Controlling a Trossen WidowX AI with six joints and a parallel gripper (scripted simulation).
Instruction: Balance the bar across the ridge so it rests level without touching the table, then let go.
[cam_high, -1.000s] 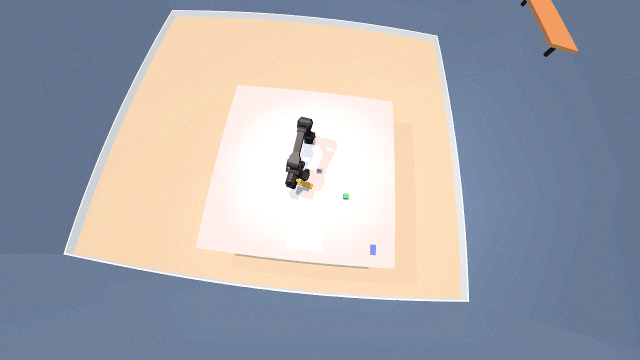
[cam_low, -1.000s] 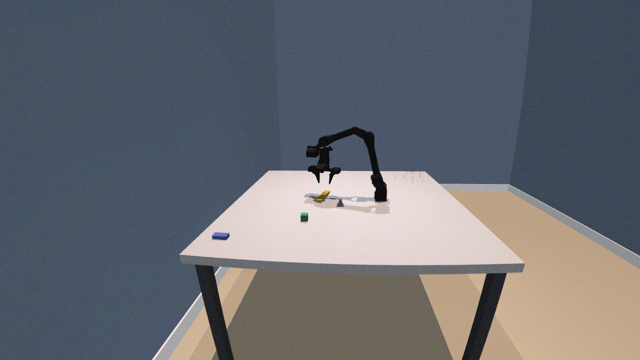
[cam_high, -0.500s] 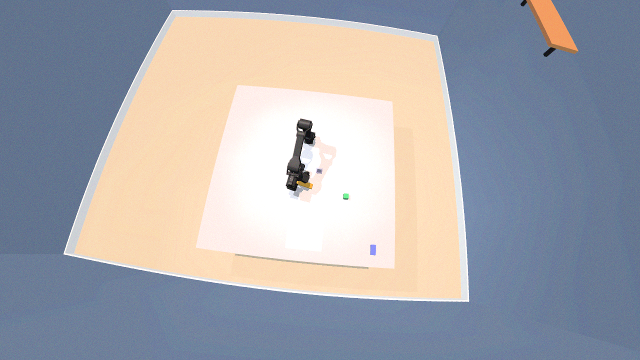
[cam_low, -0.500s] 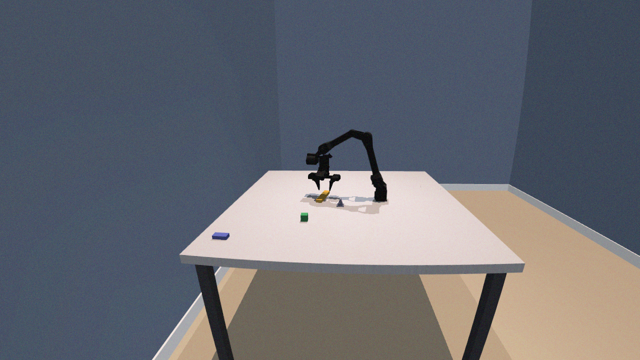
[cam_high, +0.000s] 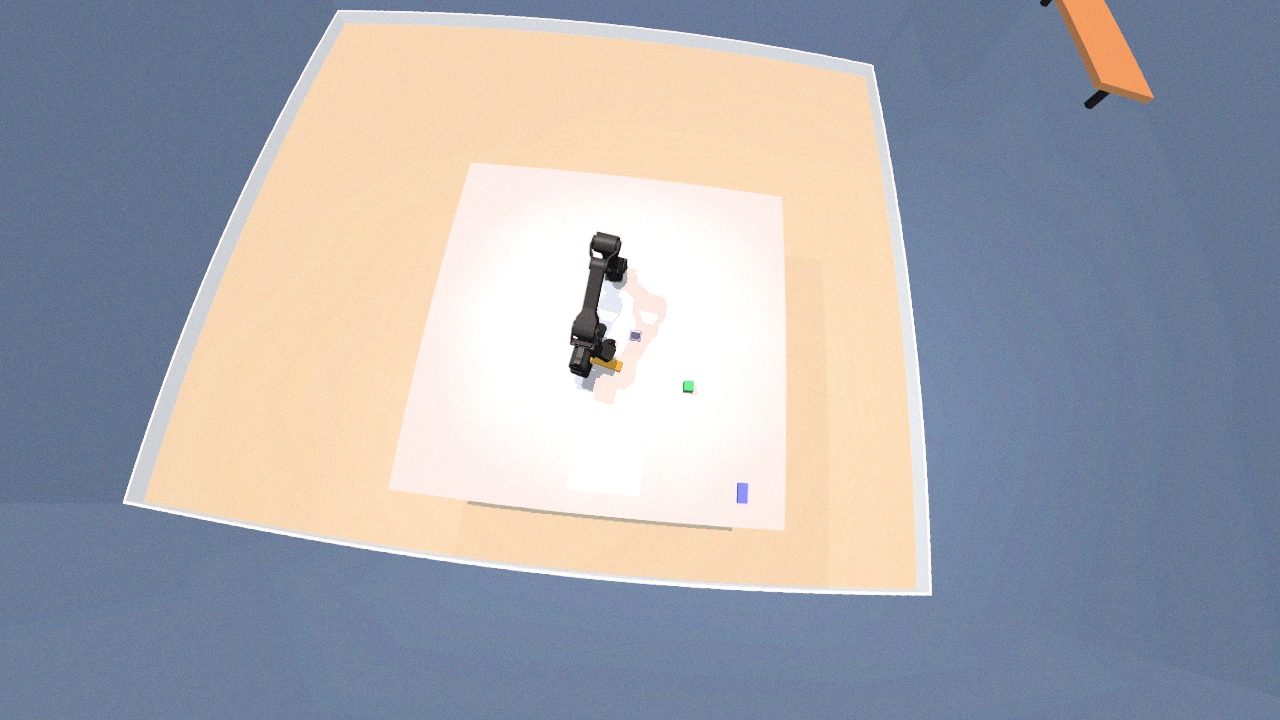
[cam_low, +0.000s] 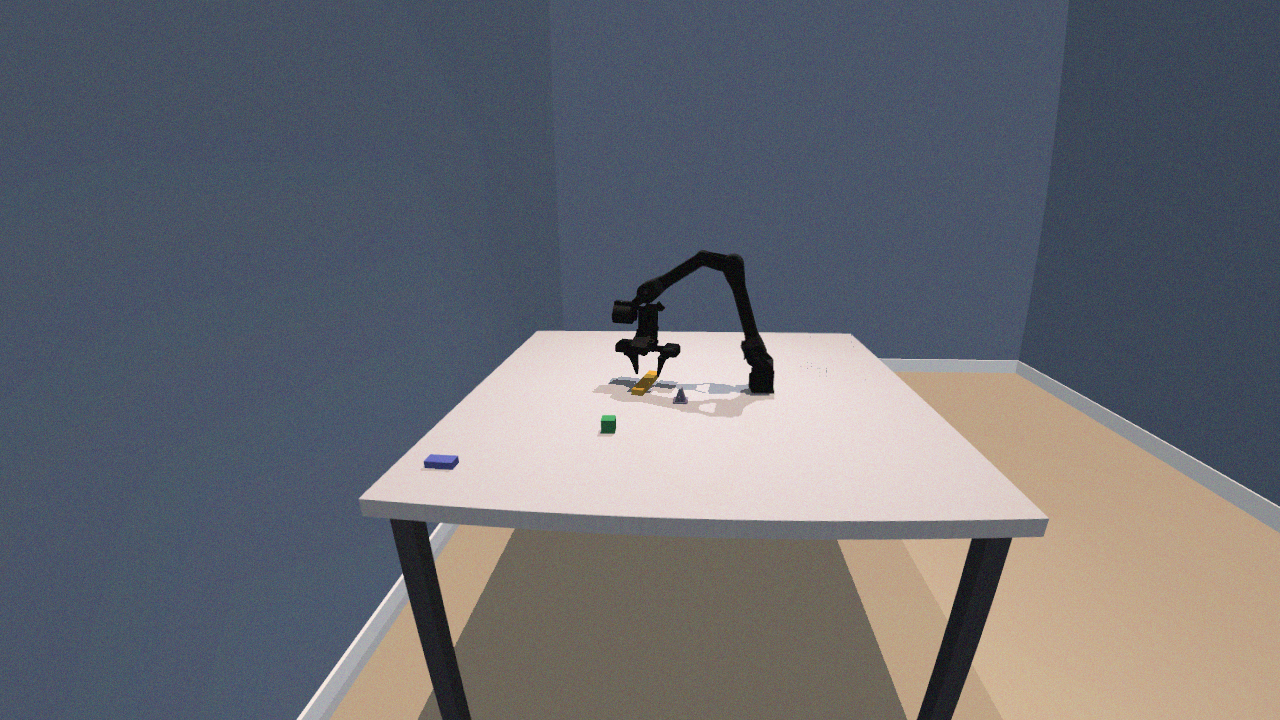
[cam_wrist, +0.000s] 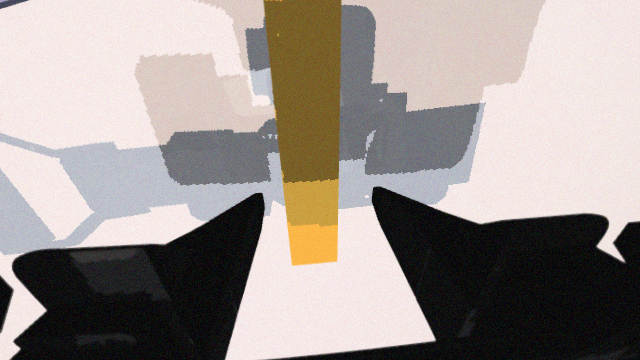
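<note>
My gripper tip is 30 mm to the right of the yellow bar and 10 mm above it. From my gripper tip the other things lie so: green cube 70 mm ahead, 340 mm to the left; flat blue block 400 mm ahead, 550 mm to the left, 10 mm below.
</note>
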